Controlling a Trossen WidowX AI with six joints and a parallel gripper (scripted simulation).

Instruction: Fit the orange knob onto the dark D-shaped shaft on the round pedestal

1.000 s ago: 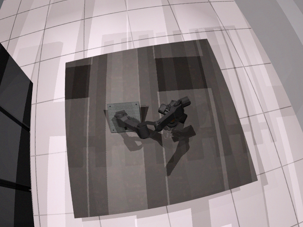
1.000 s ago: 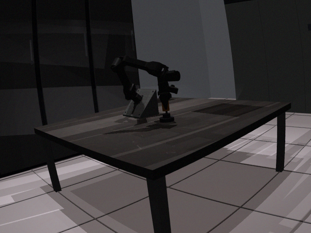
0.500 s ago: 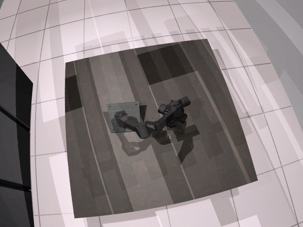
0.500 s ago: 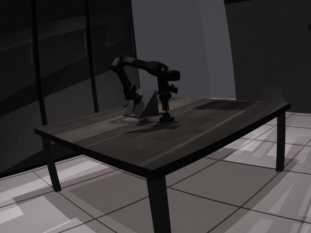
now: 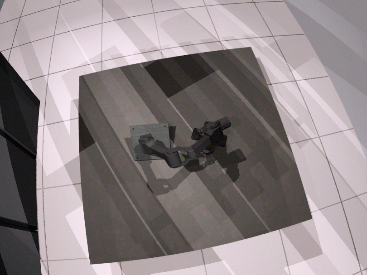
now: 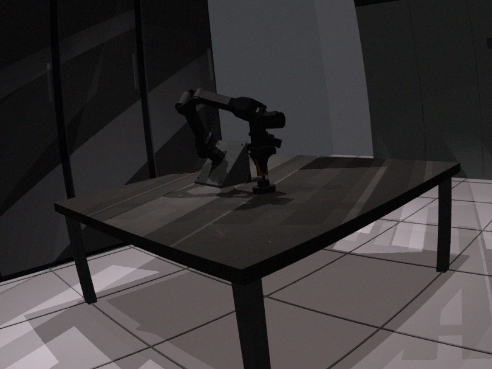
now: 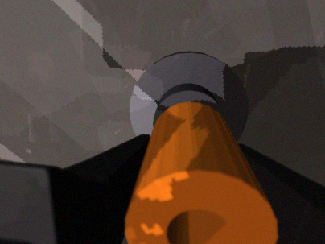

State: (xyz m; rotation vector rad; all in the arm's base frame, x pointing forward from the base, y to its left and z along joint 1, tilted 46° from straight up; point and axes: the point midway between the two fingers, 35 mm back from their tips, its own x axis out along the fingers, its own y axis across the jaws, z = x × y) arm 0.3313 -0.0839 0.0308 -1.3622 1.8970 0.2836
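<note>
Now: gripper tip 2 cm below the orange knob. From my gripper tip the other things lie so: pedestal (4 cm below).
</note>
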